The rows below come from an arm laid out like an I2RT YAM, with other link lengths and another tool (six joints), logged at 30 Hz.
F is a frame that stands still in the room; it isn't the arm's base.
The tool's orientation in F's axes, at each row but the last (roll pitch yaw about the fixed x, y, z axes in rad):
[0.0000, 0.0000, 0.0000]
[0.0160, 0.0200, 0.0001]
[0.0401, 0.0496, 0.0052]
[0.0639, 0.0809, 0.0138]
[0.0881, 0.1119, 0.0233]
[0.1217, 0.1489, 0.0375]
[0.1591, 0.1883, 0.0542]
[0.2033, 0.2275, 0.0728]
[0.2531, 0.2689, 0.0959]
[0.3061, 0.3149, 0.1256]
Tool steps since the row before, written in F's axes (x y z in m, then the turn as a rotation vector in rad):
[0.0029, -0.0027, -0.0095, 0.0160, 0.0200, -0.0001]
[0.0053, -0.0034, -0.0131, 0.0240, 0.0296, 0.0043]
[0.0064, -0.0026, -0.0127, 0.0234, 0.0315, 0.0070]
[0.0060, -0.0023, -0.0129, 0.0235, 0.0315, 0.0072]
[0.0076, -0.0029, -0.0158, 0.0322, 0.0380, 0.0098]
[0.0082, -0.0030, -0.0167, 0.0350, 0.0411, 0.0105]
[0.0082, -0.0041, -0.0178, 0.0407, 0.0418, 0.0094]
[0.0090, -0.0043, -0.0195, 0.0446, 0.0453, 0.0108]
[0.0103, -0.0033, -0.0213, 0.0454, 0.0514, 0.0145]
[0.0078, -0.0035, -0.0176, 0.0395, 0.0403, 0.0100]
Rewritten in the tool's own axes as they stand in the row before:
[0.0029, -0.0027, -0.0095, 0.0160, 0.0200, -0.0001]
[0.0056, -0.0036, -0.0129, 0.0239, 0.0297, 0.0043]
[0.0070, -0.0031, -0.0123, 0.0232, 0.0317, 0.0069]
[0.0070, -0.0032, -0.0122, 0.0233, 0.0317, 0.0071]
[0.0092, -0.0044, -0.0145, 0.0318, 0.0383, 0.0101]
[0.0105, -0.0051, -0.0148, 0.0346, 0.0414, 0.0109]
[0.0112, -0.0070, -0.0151, 0.0404, 0.0418, 0.0108]
[0.0128, -0.0083, -0.0157, 0.0441, 0.0454, 0.0124]
[0.0152, -0.0086, -0.0163, 0.0445, 0.0522, 0.0147]
[0.0124, -0.0086, -0.0125, 0.0390, 0.0404, 0.0116]

